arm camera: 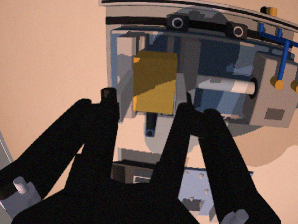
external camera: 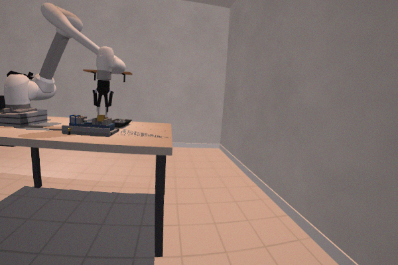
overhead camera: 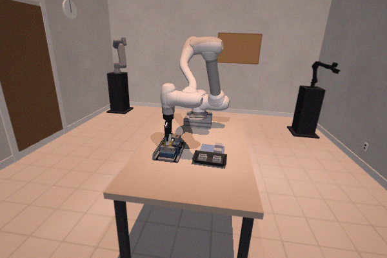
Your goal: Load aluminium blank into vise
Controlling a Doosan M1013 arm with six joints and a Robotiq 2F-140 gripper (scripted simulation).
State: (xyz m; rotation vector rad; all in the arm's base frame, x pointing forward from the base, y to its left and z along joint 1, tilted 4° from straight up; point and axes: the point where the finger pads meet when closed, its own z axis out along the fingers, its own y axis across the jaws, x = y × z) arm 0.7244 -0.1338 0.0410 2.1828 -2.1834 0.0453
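Right now the brass blank is 4 cm below my hand. Round my hand: vise 7 cm behind, 10 cm below; piston rod 9 cm behind, 6 cm below; vise plate 15 cm behind, 32 cm to the left, 13 cm below.
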